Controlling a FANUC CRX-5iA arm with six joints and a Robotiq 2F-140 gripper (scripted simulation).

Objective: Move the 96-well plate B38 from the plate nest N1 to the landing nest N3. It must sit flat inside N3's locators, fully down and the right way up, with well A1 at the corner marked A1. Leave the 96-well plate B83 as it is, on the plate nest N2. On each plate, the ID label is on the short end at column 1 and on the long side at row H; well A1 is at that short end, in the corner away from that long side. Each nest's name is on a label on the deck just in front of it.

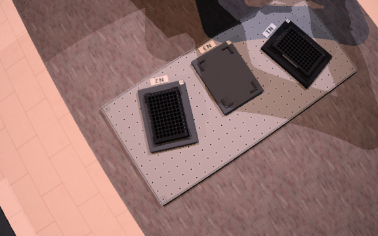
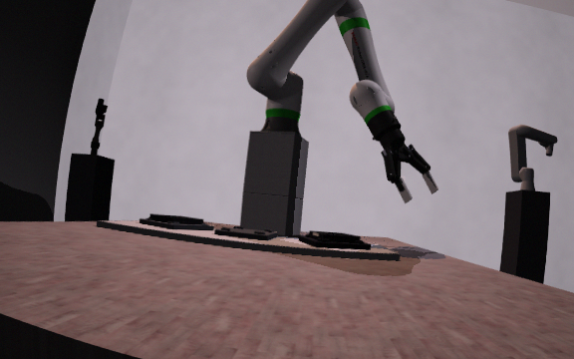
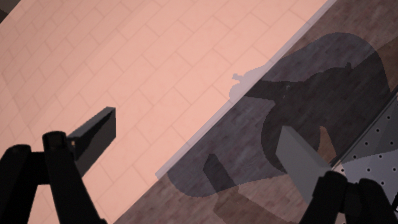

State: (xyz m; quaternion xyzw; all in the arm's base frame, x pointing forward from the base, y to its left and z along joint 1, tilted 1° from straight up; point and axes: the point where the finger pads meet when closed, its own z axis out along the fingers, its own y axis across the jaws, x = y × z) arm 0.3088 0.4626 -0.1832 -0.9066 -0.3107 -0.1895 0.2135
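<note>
The plate nest N1 is 200 mm ahead of my hand, 250 mm to the right of it and 140 mm below it. The rest, counted from my hand: N1 label: 110 mm ahead, 280 mm to the right, 150 mm below; A1 mark: 80 mm ahead, 400 mm to the right, 140 mm below; N3 label: 60 mm ahead, 450 mm to the right, 150 mm below.
</note>
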